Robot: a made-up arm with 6 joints. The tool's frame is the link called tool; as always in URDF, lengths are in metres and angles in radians. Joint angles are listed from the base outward.
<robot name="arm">
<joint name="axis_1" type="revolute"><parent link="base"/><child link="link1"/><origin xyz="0.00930 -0.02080 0.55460" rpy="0.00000 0.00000 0.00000"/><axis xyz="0 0 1"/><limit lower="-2.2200" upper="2.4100"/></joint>
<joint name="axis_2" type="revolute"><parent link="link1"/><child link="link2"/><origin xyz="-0.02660 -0.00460 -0.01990" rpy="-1.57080 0.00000 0.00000"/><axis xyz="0 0 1"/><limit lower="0.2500" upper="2.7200"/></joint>
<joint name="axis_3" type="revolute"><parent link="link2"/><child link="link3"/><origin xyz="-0.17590 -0.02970 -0.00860" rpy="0.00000 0.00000 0.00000"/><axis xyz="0 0 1"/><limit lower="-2.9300" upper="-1.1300"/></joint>
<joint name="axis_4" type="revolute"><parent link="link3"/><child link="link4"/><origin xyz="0.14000 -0.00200 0.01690" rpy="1.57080 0.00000 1.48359"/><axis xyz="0 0 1"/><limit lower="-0.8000" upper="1.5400"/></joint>
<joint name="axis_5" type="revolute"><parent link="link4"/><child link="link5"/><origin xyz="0.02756 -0.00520 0.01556" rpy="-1.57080 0.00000 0.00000"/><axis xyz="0 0 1"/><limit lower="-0.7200" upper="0.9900"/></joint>
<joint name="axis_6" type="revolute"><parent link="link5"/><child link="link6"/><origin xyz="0.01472 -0.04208 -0.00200" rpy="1.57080 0.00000 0.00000"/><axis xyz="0 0 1"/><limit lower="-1.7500" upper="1.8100"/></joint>
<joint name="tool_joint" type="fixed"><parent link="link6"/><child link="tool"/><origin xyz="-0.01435 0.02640 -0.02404" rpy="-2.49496 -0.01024 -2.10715"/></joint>
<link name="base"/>
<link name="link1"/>
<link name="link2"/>
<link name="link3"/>
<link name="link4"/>
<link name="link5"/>
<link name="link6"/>
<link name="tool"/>
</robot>
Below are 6 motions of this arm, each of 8 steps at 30 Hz.
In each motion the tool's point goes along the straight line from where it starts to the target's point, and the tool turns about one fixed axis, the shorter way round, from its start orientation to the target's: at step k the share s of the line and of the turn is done. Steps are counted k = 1, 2, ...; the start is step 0. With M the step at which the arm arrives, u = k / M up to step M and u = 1 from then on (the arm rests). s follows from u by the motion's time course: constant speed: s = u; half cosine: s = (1 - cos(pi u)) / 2; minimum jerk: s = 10 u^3 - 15 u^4 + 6 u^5.
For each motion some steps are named. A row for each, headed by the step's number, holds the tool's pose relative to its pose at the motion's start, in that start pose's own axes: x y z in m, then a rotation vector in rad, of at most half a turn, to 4 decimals.
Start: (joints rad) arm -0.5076 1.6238 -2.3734 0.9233 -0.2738 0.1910
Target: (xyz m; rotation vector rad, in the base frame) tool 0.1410 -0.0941 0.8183 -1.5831 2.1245 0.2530
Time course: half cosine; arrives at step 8
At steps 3, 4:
3: 0.0107 -0.0017 -0.0006 -0.0065 -0.0073 0.0432
4: 0.0173 -0.0027 -0.0010 -0.0105 -0.0118 0.0700

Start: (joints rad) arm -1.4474 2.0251 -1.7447 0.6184 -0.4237 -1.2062
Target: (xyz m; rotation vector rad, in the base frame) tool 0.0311 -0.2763 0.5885 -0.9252 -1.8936 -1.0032
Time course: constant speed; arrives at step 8
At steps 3, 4, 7, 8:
3: 0.0032 -0.0200 0.0076 -0.0596 -0.0224 0.0027
4: 0.0042 -0.0267 0.0102 -0.0795 -0.0299 0.0036
7: 0.0074 -0.0468 0.0178 -0.1391 -0.0523 0.0063
8: 0.0084 -0.0534 0.0204 -0.1590 -0.0598 0.0072

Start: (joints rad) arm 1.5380 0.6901 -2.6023 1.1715 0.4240 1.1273
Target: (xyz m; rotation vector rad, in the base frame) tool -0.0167 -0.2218 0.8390 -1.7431 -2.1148 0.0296
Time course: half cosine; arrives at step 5
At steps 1, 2, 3, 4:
1: -0.0009 -0.0001 0.0002 0.0060 0.0076 -0.0049
2: -0.0031 -0.0002 0.0006 0.0218 0.0275 -0.0178
3: -0.0059 -0.0004 0.0012 0.0412 0.0521 -0.0337
4: -0.0082 -0.0006 0.0017 0.0570 0.0720 -0.0466

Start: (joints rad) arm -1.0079 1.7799 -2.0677 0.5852 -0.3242 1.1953
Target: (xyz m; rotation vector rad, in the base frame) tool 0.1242 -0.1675 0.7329 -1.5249 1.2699 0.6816
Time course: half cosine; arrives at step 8
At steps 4, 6, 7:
4: -0.0049 0.0011 0.0131 -0.0776 -0.1693 -0.1082
6: -0.0084 0.0018 0.0223 -0.1325 -0.2890 -0.1847
7: -0.0094 0.0021 0.0251 -0.1493 -0.3257 -0.2081

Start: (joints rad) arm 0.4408 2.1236 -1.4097 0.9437 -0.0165 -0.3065
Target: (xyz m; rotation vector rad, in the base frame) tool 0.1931 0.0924 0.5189 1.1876 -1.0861 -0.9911
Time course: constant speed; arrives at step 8
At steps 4, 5, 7, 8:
4: 0.0128 -0.0176 0.0044 -0.0392 -0.0872 0.0956
5: 0.0160 -0.0220 0.0054 -0.0491 -0.1090 0.1195
7: 0.0224 -0.0308 0.0076 -0.0687 -0.1525 0.1673
8: 0.0256 -0.0352 0.0087 -0.0785 -0.1743 0.1912

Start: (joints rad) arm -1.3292 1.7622 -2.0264 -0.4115 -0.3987 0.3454
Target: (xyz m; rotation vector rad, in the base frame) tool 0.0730 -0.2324 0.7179 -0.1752 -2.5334 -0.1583
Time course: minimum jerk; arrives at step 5
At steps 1, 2, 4, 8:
1: -0.0008 -0.0010 0.0006 -0.0023 0.0044 0.0031
2: -0.0042 -0.0052 0.0030 -0.0124 0.0239 0.0172
4: -0.0124 -0.0155 0.0090 -0.0368 0.0708 0.0510
8: -0.0132 -0.0164 0.0096 -0.0391 0.0752 0.0542

